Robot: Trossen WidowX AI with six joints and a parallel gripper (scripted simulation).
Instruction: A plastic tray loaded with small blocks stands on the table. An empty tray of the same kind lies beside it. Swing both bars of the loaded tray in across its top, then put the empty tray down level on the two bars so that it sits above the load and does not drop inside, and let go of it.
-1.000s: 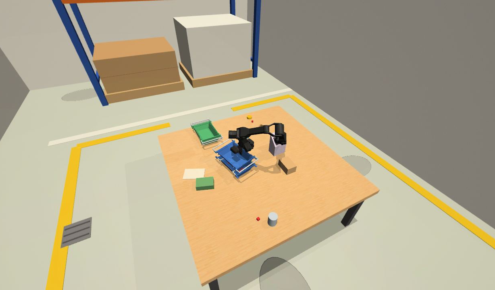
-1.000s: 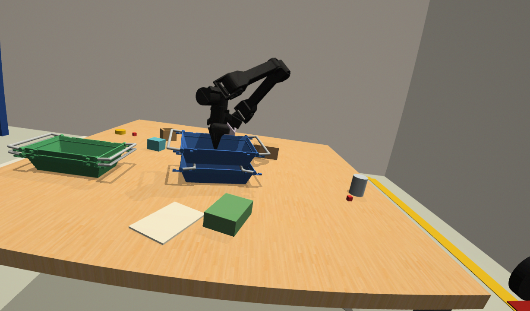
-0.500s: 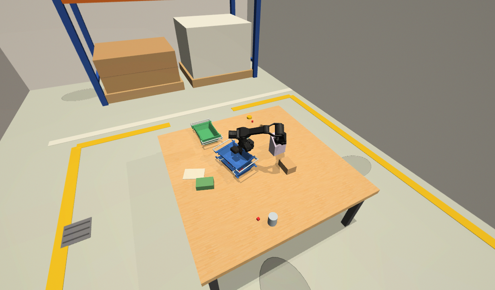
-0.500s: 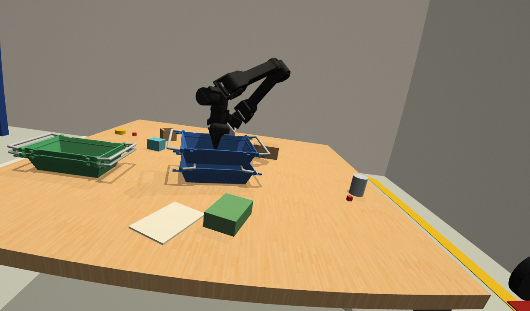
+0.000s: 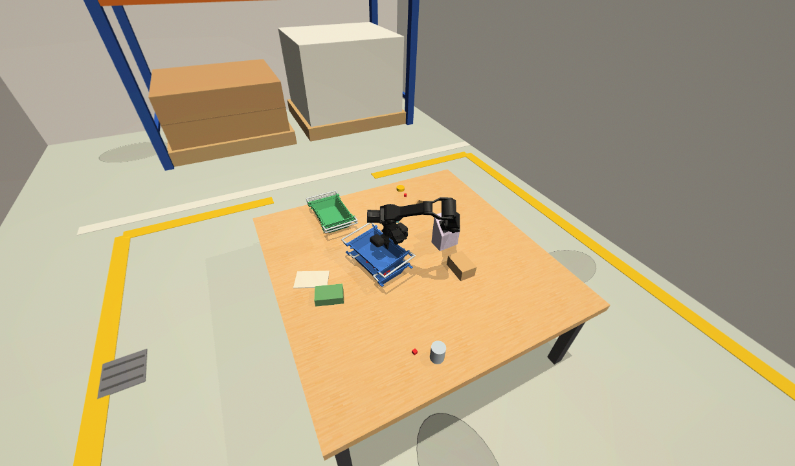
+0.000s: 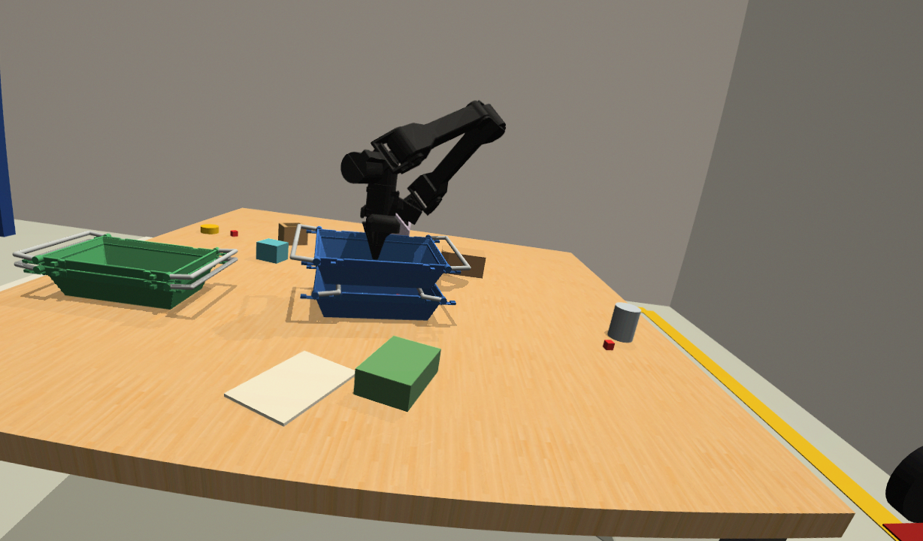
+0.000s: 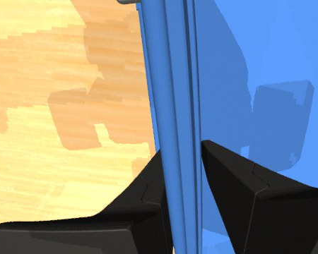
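The blue tray is 70 mm ahead of my gripper tip, 30 mm above it and 10 mm to the left of it. Round my gripper tip: cream sheet: 370 mm ahead, 80 mm to the right, 80 mm below; then teal cube: 270 mm to the right, 190 mm behind, 60 mm below; then green block: 340 mm ahead, 70 mm below, 60 mm to the left.
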